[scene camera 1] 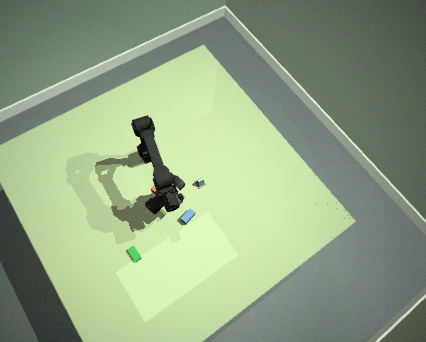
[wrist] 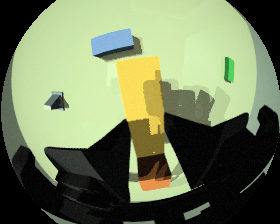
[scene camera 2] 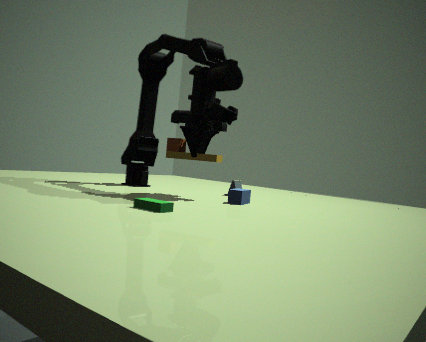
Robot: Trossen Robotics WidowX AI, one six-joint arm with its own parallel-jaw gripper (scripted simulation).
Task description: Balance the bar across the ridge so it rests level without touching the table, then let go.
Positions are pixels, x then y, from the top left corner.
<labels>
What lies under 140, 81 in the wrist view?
A bar.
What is my gripper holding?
A bar.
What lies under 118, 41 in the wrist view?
A blue block.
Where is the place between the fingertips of my gripper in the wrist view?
At 145, 119
</labels>
